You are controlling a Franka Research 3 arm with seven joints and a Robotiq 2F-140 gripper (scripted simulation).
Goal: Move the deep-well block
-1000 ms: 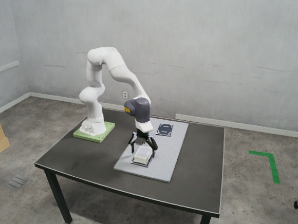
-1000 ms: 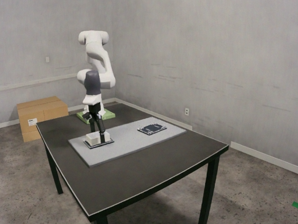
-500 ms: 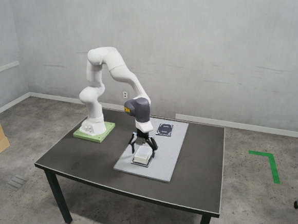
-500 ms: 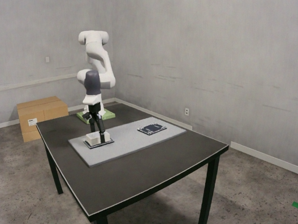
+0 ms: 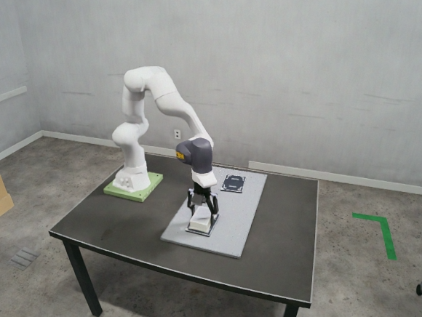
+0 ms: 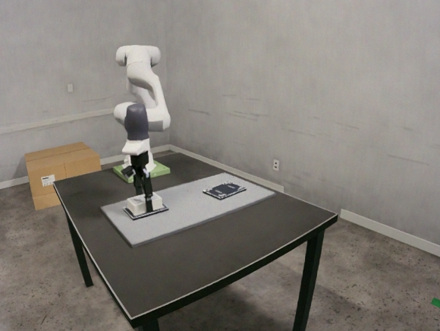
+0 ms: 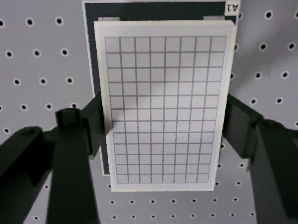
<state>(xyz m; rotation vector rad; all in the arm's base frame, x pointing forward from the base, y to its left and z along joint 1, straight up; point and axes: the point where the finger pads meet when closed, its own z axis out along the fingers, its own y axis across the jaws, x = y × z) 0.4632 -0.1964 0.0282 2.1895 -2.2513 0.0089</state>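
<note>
Right now the white 96-well deep-well block is 10 mm below my hand. From my hand the other things lie so: plate nest N2: 60 mm ahead, 380 mm to the left, 30 mm below; then plate nest N1: 30 mm below.
</note>
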